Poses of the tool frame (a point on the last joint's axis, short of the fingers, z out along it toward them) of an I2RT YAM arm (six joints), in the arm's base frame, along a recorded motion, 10 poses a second.
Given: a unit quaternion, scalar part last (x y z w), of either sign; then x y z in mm.
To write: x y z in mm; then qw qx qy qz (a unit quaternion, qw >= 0). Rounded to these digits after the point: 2 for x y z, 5 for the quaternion.
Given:
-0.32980, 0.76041, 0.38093, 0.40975, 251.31, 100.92, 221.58
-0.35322, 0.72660, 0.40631, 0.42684, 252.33, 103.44, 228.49
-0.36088, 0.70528, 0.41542, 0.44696, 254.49, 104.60, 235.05
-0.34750, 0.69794, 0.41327, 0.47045, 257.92, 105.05, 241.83
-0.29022, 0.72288, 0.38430, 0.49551, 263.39, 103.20, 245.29
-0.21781, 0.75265, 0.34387, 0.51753, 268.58, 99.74, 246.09
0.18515, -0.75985, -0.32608, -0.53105, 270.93, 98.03, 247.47
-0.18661, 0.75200, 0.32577, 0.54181, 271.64, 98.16, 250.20
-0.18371, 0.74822, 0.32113, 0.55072, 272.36, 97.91, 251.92
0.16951, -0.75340, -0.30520, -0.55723, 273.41, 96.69, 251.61
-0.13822, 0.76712, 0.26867, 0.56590, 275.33, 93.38, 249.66
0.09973, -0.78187, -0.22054, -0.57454, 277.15, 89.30, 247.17
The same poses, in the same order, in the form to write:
251.31, 100.92, 221.58, 0.40975, -0.32980, 0.76041, 0.38093
252.33, 103.44, 228.49, 0.42684, -0.35322, 0.72660, 0.40631
254.49, 104.60, 235.05, 0.44696, -0.36088, 0.70528, 0.41542
257.92, 105.05, 241.83, 0.47045, -0.34750, 0.69794, 0.41327
263.39, 103.20, 245.29, 0.49551, -0.29022, 0.72288, 0.38430
268.58, 99.74, 246.09, 0.51753, -0.21781, 0.75265, 0.34387
270.93, 98.03, 247.47, 0.53105, -0.18515, 0.75985, 0.32608
271.64, 98.16, 250.20, 0.54181, -0.18661, 0.75200, 0.32577
272.36, 97.91, 251.92, 0.55072, -0.18371, 0.74822, 0.32113
273.41, 96.69, 251.61, 0.55723, -0.16951, 0.75340, 0.30520
275.33, 93.38, 249.66, 0.56590, -0.13822, 0.76712, 0.26867
277.15, 89.30, 247.17, 0.57454, -0.09973, 0.78187, 0.22054

